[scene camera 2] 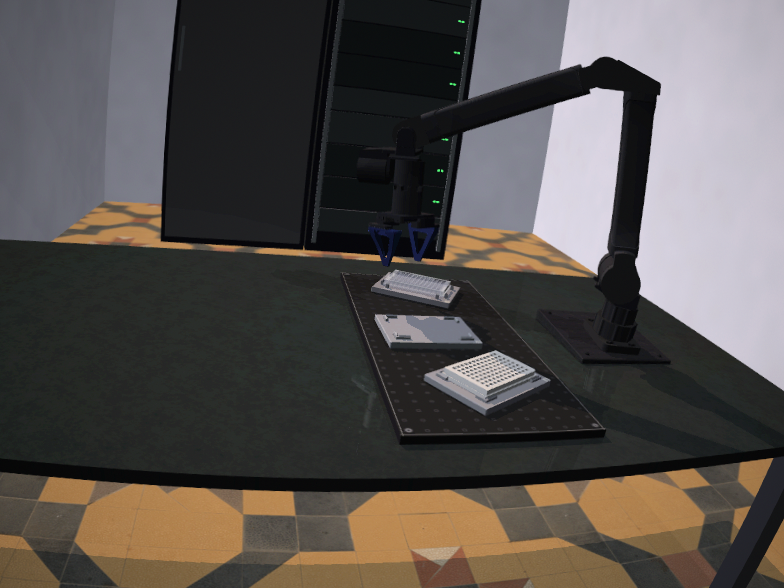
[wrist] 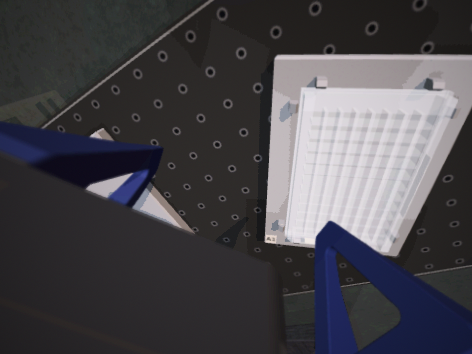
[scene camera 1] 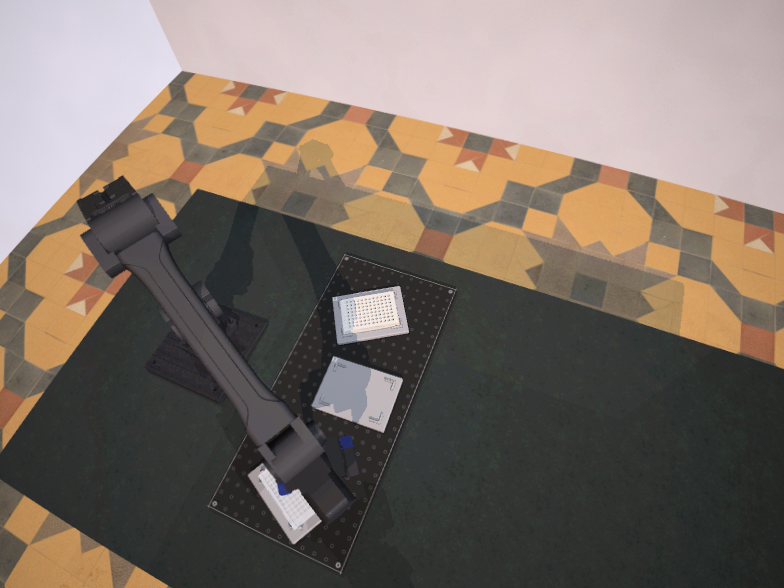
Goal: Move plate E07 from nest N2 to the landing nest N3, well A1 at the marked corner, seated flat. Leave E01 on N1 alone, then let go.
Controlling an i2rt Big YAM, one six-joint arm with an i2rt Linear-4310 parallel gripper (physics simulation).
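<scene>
Clear plate E07 [scene camera 1: 294, 506] [scene camera 2: 417, 284] [wrist: 360, 165] lies on nest N2 [scene camera 1: 297, 536] [scene camera 2: 408, 296] [wrist: 284, 160], whose A1 label [wrist: 270, 239] shows in the wrist view. Landing nest N3 [scene camera 1: 379, 398] [scene camera 2: 430, 335] [wrist: 160, 207] is a bare grey block with corner brackets, partly hidden by a finger in the wrist view. Cream plate E01 [scene camera 1: 371, 312] [scene camera 2: 490, 373] sits on nest N1 [scene camera 1: 373, 336] [scene camera 2: 450, 389]. My gripper [scene camera 1: 315, 465] [scene camera 2: 402, 261] [wrist: 244, 195] is open and empty, pointing down above the N2 end. Its fingers are apart from E07.
The nests stand in a row on a black perforated board [scene camera 1: 436, 310] [scene camera 2: 424, 414]. The arm's base plate [scene camera 1: 246, 329] [scene camera 2: 569, 344] stands on the dark table [scene camera 1: 506, 443] [scene camera 2: 189, 379] beside the board. A dark cabinet and a server rack [scene camera 2: 321, 158] stand behind the table.
</scene>
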